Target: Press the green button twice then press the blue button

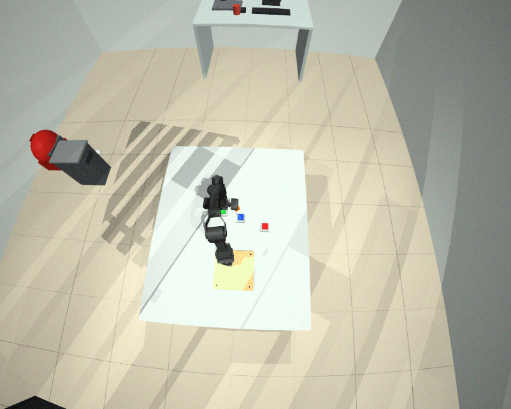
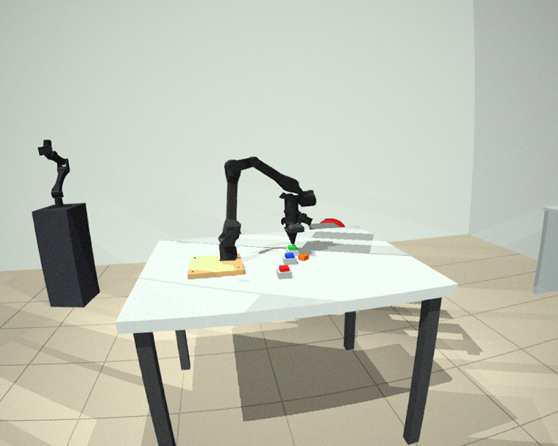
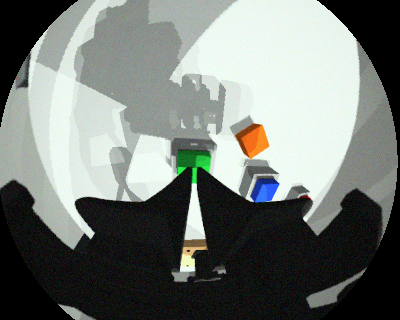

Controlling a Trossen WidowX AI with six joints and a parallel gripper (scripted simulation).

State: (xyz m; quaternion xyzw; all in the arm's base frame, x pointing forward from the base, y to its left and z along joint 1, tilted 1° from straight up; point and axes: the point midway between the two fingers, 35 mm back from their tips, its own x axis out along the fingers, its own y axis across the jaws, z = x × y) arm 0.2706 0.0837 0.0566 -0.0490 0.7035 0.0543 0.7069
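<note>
My gripper tip is now 1 cm above the green button. Round my gripper tip: red button 25 cm to the right, 5 cm behind, 1 cm below; then orange block 7 cm to the right, 4 cm below, 4 cm ahead; then blue button 11 cm to the right, 2 cm behind, 1 cm below.
</note>
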